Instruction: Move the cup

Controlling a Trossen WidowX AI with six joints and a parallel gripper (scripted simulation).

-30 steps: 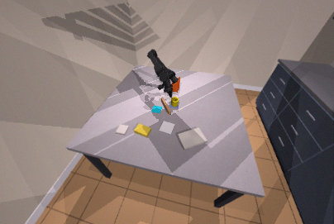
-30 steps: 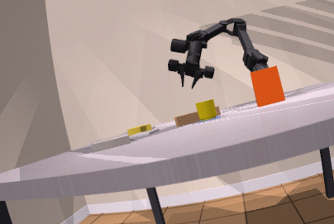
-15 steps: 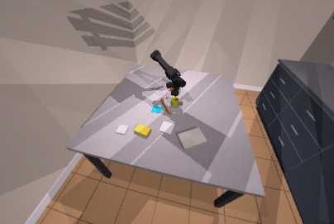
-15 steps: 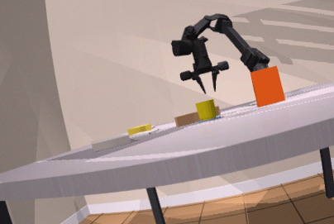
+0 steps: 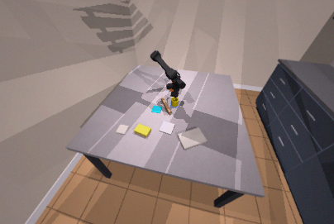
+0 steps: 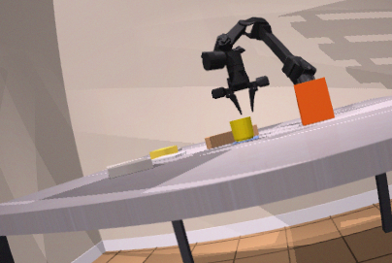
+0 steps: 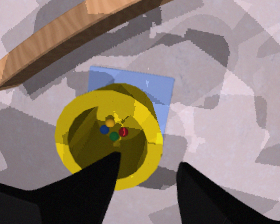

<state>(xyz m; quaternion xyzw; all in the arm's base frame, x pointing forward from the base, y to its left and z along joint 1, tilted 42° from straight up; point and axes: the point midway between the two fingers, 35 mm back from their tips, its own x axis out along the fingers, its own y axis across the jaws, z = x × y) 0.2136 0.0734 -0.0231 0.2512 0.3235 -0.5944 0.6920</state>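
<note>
The yellow cup lies 2 cm ahead of my gripper tip and 5 cm below it. From my gripper tip the other things lie so: wooden bar (8 cm ahead, 7 cm to the right, 7 cm below); cyan pad (14 cm ahead, 13 cm to the right, 9 cm below); light blue pad (2 cm ahead, 9 cm below).
</note>
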